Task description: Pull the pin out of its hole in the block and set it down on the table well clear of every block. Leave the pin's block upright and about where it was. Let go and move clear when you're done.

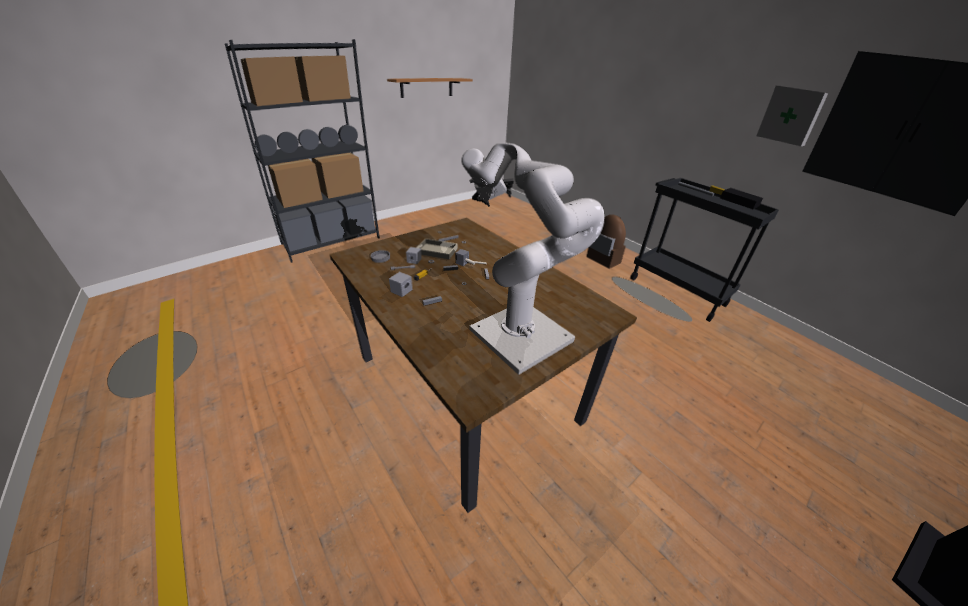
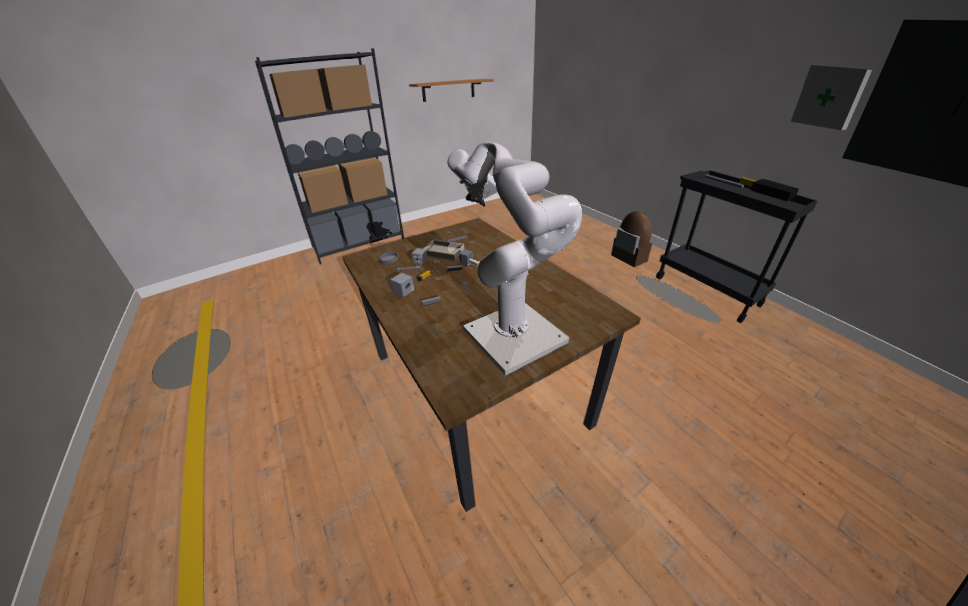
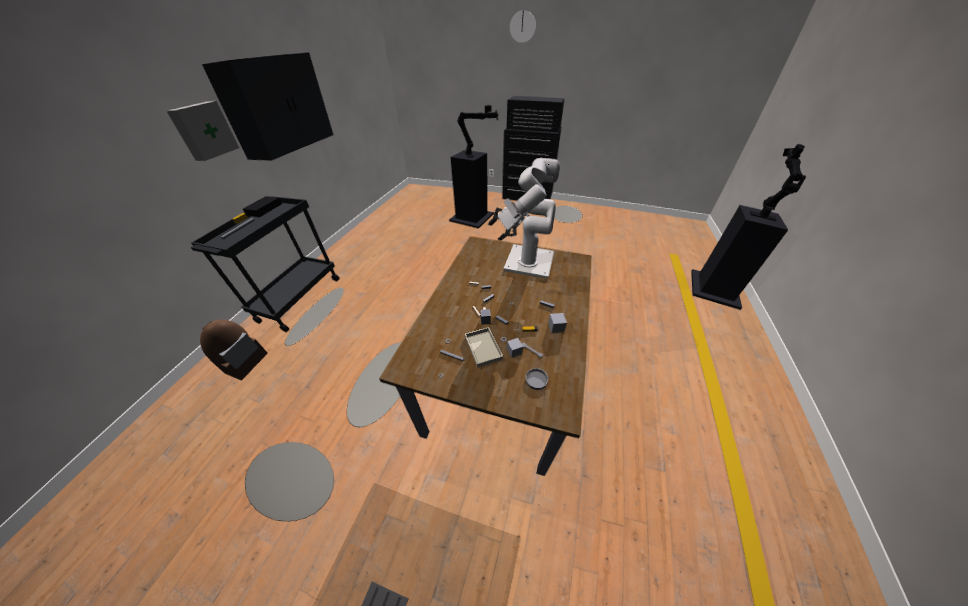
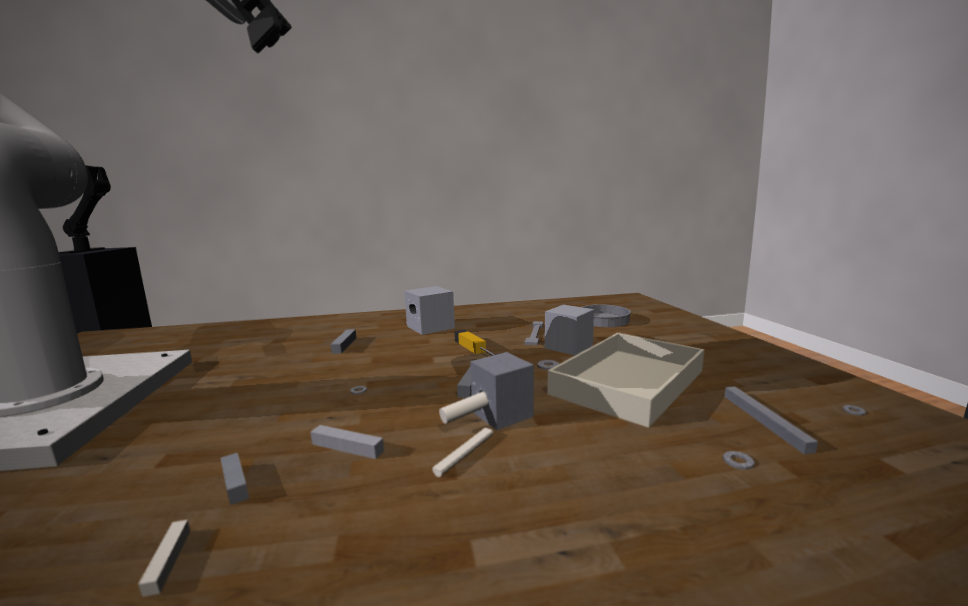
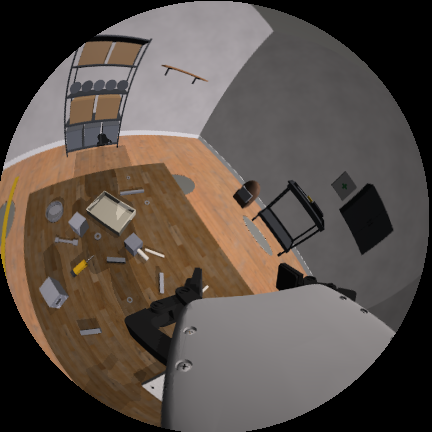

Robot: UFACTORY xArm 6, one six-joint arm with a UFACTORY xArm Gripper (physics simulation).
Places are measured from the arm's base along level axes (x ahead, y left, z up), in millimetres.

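Pixels of known places: gripper, fingertip midpoint: (image 1: pixel 498 199) (image 2: pixel 494 198) (image 3: pixel 494 232) (image 5: pixel 241 278); arm's base at its link origin: (image 1: pixel 517 326) (image 2: pixel 511 326) (image 3: pixel 528 261) (image 4: pixel 40 393).
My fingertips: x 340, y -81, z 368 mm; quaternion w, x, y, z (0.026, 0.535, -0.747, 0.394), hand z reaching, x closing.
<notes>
Ahead of a thing's pixels: the offset from my fingertips to its top centre.
A cream pin {dx +187, dy +42, dz -358 mm} (image 4: pixel 462 407) (image 5: pixel 142 254) sticks out sideways from the hole in a small grey block {dx +217, dy +62, dz -332 mm} (image 4: pixel 514 389) (image 5: pixel 133 243) (image 3: pixel 485 317), which stands upright. A thinner cream rod {dx +179, dy -12, dz -384 mm} (image 4: pixel 462 451) (image 5: pixel 154 252) lies loose beside it. A larger grey block {dx +98, dy +405, dz -322 mm} (image 4: pixel 435 311) (image 5: pixel 52 293) (image 3: pixel 557 323) with a hole and another grey block {dx +332, dy +273, dz -332 mm} (image 4: pixel 569 330) (image 5: pixel 78 224) (image 3: pixel 515 348) stand apart from it. My gripper (image 5: pixel 241 278) (image 3: pixel 496 230) is open, with its fingers wide apart and nothing between them. It is raised high above the table, toward the robot base side and away from the pin.
A cream tray {dx +382, dy +134, dz -361 mm} (image 4: pixel 600 398) stands near the pin's block. A yellow screwdriver {dx +185, dy +272, dz -374 mm} (image 4: pixel 471 342) (image 5: pixel 79 267), a grey bar {dx +182, dy +138, dz -376 mm} (image 5: pixel 116 260) and a grey spanner {dx +287, dy +344, dz -384 mm} (image 5: pixel 66 241) lie around the blocks. A round grey dish {dx +430, dy +420, dz -372 mm} (image 4: pixel 615 320) stands farther back. Several loose bars and washers lie on the table.
</notes>
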